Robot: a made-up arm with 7 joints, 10 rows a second.
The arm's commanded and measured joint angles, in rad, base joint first. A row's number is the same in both.
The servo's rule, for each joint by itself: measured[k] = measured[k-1] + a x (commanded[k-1-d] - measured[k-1]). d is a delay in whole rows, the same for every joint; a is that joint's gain. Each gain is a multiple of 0.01, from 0.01 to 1. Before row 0 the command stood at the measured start. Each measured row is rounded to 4 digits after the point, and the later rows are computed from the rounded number. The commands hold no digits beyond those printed.
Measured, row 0:
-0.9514 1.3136 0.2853 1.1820 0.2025 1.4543 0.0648
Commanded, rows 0 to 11:
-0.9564 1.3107 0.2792 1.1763 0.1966 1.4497 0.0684
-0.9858 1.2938 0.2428 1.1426 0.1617 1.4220 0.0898
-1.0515 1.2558 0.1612 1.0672 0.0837 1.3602 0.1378
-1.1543 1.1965 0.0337 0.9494 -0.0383 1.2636 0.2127
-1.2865 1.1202 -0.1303 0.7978 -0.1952 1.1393 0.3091
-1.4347 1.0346 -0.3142 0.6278 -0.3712 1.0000 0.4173
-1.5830 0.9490 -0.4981 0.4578 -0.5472 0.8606 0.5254
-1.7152 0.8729 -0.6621 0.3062 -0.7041 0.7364 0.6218
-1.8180 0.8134 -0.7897 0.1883 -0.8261 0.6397 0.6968
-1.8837 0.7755 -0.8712 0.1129 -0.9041 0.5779 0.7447
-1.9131 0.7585 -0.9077 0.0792 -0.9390 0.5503 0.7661
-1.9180 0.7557 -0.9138 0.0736 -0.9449 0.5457 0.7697
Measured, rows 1 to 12:
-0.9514 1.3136 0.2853 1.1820 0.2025 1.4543 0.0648
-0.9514 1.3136 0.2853 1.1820 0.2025 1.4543 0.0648
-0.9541 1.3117 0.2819 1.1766 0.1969 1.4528 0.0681
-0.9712 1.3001 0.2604 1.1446 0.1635 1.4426 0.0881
-1.0146 1.2713 0.2058 1.0718 0.0877 1.4154 0.1338
-1.0900 1.2227 0.1111 0.9567 -0.0320 1.3653 0.2064
-1.1961 1.1561 -0.0217 0.8073 -0.1870 1.2907 0.3009
-1.3249 1.0771 -0.1826 0.6386 -0.3620 1.1948 0.4080
-1.4643 0.9938 -0.3561 0.4686 -0.5379 1.0845 0.5160
-1.5998 0.9152 -0.5244 0.3159 -0.6958 0.9696 0.6133
-1.7176 0.8490 -0.6703 0.1960 -0.8196 0.8607 0.6901
-1.8073 0.8012 -0.7808 0.1179 -0.8999 0.7674 0.7403
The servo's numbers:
d 2
a 0.54 0.65 0.55 0.94 0.95 0.33 0.92

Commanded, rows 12 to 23:
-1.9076 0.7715 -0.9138 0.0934 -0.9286 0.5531 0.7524
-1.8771 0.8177 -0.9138 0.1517 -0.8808 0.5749 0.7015
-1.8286 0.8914 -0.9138 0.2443 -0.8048 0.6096 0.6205
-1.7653 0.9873 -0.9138 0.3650 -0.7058 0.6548 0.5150
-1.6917 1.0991 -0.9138 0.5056 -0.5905 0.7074 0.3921
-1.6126 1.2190 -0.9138 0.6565 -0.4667 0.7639 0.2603
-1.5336 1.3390 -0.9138 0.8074 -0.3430 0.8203 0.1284
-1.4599 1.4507 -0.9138 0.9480 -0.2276 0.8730 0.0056
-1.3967 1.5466 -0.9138 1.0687 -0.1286 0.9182 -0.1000
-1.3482 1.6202 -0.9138 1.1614 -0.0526 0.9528 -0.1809
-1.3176 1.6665 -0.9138 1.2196 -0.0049 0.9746 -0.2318
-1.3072 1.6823 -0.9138 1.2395 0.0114 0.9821 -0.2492
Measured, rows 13 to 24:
-1.8644 0.7734 -0.8506 0.0815 -0.9370 0.6958 0.7640
-1.8933 0.7619 -0.8854 0.0741 -0.9445 0.6463 0.7692
-1.9010 0.7681 -0.9010 0.0922 -0.9294 0.6155 0.7537
-1.8881 0.8003 -0.9080 0.1481 -0.8832 0.6021 0.7057
-1.8560 0.8595 -0.9112 0.2385 -0.8087 0.6046 0.6273
-1.8070 0.9426 -0.9126 0.3574 -0.7109 0.6212 0.5240
-1.7447 1.0443 -0.9133 0.4967 -0.5965 0.6496 0.4027
-1.6734 1.1579 -0.9136 0.6469 -0.4732 0.6873 0.2717
-1.5979 1.2756 -0.9137 0.7978 -0.3495 0.7312 0.1399
-1.5234 1.3894 -0.9138 0.9390 -0.2337 0.7780 0.0163
-1.4550 1.4916 -0.9138 1.0609 -0.1339 0.8243 -0.0907
-1.3973 1.5752 -0.9138 1.1554 -0.0567 0.8667 -0.1737

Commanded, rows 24 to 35:
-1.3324 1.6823 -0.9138 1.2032 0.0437 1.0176 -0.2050
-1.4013 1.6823 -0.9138 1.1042 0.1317 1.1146 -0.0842
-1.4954 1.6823 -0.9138 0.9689 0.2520 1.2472 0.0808
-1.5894 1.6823 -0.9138 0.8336 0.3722 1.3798 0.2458
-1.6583 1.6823 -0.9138 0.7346 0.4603 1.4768 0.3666
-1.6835 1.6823 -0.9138 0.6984 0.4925 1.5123 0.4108
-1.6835 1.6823 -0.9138 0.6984 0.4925 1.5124 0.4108
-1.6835 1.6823 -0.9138 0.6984 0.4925 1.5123 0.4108
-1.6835 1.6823 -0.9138 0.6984 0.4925 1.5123 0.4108
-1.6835 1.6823 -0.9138 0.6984 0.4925 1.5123 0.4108
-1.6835 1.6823 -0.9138 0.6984 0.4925 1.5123 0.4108
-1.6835 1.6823 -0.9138 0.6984 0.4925 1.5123 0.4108
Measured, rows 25 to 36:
-1.3543 1.6345 -0.9138 1.2157 -0.0075 0.9023 -0.2272
-1.3289 1.6656 -0.9138 1.2381 0.0105 0.9286 -0.2474
-1.3308 1.6765 -0.9138 1.2053 0.0420 0.9580 -0.2084
-1.3689 1.6803 -0.9138 1.1103 0.1272 1.0097 -0.0941
-1.4372 1.6816 -0.9138 0.9774 0.2458 1.0881 0.0668
-1.5194 1.6821 -0.9138 0.8422 0.3659 1.1844 0.2315
-1.5944 1.6822 -0.9138 0.7411 0.4556 1.2809 0.3558
-1.6425 1.6823 -0.9138 0.7010 0.4907 1.3573 0.4064
-1.6646 1.6823 -0.9138 0.6986 0.4924 1.4085 0.4104
-1.6748 1.6823 -0.9138 0.6984 0.4925 1.4428 0.4108
-1.6795 1.6823 -0.9138 0.6984 0.4925 1.4657 0.4108
-1.6817 1.6823 -0.9138 0.6984 0.4925 1.4811 0.4108

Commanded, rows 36 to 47:
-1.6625 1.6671 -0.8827 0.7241 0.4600 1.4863 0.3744
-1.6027 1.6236 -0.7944 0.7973 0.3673 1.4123 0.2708
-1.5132 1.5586 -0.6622 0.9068 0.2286 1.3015 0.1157
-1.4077 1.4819 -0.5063 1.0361 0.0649 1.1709 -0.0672
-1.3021 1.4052 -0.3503 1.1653 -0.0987 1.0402 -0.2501
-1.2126 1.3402 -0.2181 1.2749 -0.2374 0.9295 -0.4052
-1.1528 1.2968 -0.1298 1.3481 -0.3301 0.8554 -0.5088
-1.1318 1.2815 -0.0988 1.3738 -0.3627 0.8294 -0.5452
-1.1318 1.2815 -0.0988 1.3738 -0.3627 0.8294 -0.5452
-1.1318 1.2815 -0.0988 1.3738 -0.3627 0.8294 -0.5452
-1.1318 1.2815 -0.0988 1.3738 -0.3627 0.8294 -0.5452
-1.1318 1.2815 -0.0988 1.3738 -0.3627 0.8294 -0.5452
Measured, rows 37 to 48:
-1.6827 1.6823 -0.9138 0.6984 0.4925 1.4914 0.4108
-1.6831 1.6823 -0.9138 0.6984 0.4925 1.4983 0.4108
-1.6720 1.6724 -0.8967 0.7226 0.4616 1.4943 0.3773
-1.6346 1.6407 -0.8404 0.7928 0.3720 1.4672 0.2793
-1.5690 1.5873 -0.7424 0.9000 0.2358 1.4125 0.1288
-1.4819 1.5188 -0.6125 1.0279 0.0734 1.3328 -0.0515
-1.3848 1.4450 -0.4683 1.1571 -0.0901 1.2362 -0.2342
-1.2918 1.3769 -0.3307 1.2678 -0.2300 1.1350 -0.3915
-1.2167 1.3248 -0.2202 1.3433 -0.3251 1.0427 -0.4994
-1.1709 1.2967 -0.1534 1.3720 -0.3608 0.9723 -0.5415
-1.1498 1.2868 -0.1234 1.3737 -0.3626 0.9251 -0.5449
-1.1401 1.2834 -0.1099 1.3738 -0.3627 0.8935 -0.5452

